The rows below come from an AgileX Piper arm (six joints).
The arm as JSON. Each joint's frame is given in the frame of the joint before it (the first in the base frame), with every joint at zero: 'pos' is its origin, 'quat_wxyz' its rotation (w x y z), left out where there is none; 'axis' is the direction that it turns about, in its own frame. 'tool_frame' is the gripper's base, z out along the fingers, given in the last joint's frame.
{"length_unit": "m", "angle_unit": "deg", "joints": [
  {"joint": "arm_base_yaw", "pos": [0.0, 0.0, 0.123], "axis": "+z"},
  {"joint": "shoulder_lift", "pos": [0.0, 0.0, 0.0], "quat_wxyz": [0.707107, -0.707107, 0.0, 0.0], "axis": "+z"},
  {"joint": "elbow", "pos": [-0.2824, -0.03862, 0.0], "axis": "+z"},
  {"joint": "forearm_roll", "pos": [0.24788, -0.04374, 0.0], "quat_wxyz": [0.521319, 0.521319, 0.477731, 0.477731], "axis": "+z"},
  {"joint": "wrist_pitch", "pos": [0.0, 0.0, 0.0], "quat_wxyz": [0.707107, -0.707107, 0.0, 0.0], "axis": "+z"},
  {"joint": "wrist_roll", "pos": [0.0, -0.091, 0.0], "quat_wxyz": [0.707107, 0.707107, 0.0, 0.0], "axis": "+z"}
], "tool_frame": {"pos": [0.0, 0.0, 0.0]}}
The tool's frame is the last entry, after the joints.
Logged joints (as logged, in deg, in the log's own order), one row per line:
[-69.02 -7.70 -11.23 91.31 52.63 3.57]
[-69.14 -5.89 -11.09 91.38 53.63 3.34]
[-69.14 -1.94 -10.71 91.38 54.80 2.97]
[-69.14 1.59 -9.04 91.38 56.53 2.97]
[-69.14 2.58 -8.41 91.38 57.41 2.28]
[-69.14 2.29 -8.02 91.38 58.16 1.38]
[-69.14 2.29 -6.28 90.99 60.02 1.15]
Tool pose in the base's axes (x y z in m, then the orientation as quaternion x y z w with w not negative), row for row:
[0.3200 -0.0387 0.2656 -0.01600 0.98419 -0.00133 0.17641]
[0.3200 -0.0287 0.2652 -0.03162 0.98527 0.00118 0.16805]
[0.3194 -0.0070 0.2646 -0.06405 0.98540 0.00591 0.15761]
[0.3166 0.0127 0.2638 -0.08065 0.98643 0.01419 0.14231]
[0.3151 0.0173 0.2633 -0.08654 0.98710 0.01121 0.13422]
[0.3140 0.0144 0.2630 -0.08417 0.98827 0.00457 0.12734]
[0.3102 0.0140 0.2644 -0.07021 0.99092 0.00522 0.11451]
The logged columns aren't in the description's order. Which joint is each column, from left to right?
Columns, left to right: elbow, arm_base_yaw, wrist_roll, shoulder_lift, wrist_pitch, forearm_roll.
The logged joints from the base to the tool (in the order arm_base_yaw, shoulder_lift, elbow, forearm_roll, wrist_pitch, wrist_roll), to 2 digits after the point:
[-7.70 91.31 -69.02 3.57 52.63 -11.23]
[-5.89 91.38 -69.14 3.34 53.63 -11.09]
[-1.94 91.38 -69.14 2.97 54.80 -10.71]
[1.59 91.38 -69.14 2.97 56.53 -9.04]
[2.58 91.38 -69.14 2.28 57.41 -8.41]
[2.29 91.38 -69.14 1.38 58.16 -8.02]
[2.29 90.99 -69.14 1.15 60.02 -6.28]

